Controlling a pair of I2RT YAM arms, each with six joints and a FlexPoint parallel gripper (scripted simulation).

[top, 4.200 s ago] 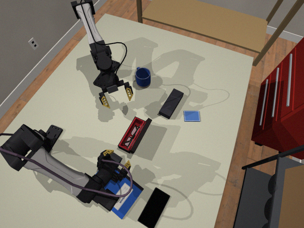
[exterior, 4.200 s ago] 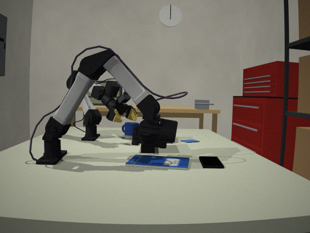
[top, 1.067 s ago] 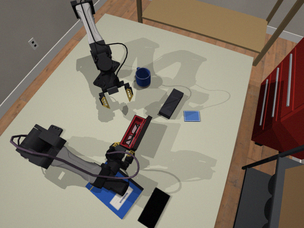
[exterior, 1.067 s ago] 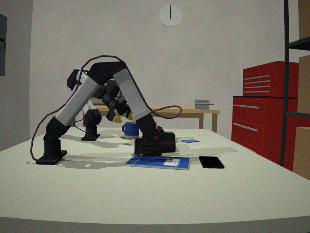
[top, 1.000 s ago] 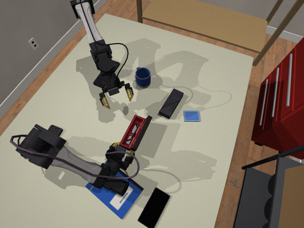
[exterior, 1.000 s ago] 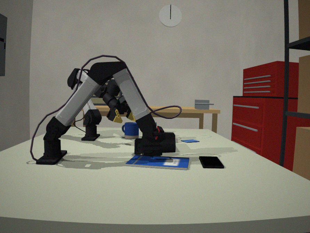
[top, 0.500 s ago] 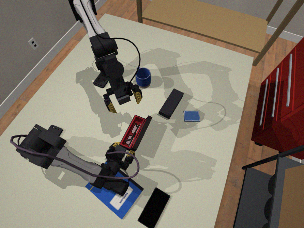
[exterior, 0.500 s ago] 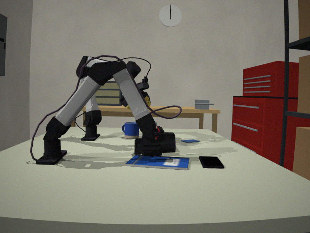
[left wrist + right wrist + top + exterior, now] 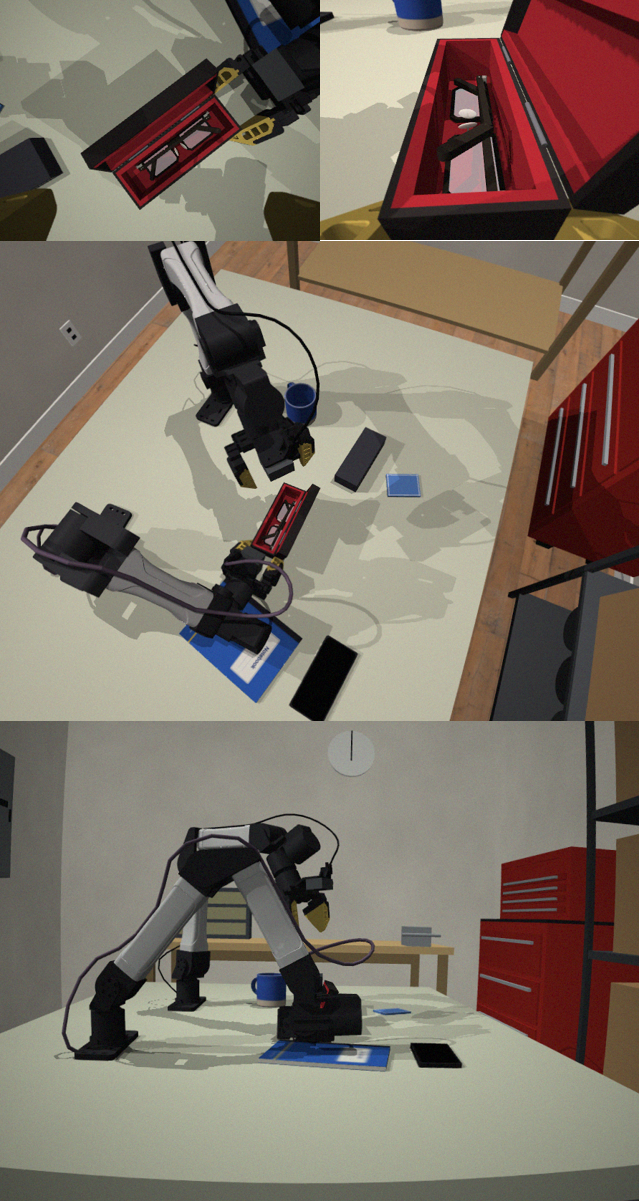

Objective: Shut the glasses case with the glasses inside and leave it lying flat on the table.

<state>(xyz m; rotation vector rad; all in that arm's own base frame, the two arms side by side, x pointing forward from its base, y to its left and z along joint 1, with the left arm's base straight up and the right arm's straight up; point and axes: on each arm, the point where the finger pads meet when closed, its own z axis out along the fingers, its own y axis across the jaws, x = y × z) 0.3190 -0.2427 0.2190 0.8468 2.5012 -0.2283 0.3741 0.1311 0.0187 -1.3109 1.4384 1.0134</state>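
Now: the case lid 50 mm ahead of my left hand, 20 mm to the right of it and 150 mm below it. Round my left hand: dark box (80 mm ahead, 210 mm to the left, 200 mm below); then glasses case (20 mm ahead, 20 mm to the right, 180 mm below); then dark glasses (30 mm to the right, 200 mm below).
My right hand is 70 mm to the right of the dark glasses and 10 mm past it. From my right hand the other things lie so: case lid: 80 mm to the left, 50 mm above, 40 mm ahead; dark box: 310 mm to the left, 80 mm ahead; glasses case: 80 mm to the left, 20 mm ahead, 20 mm above.
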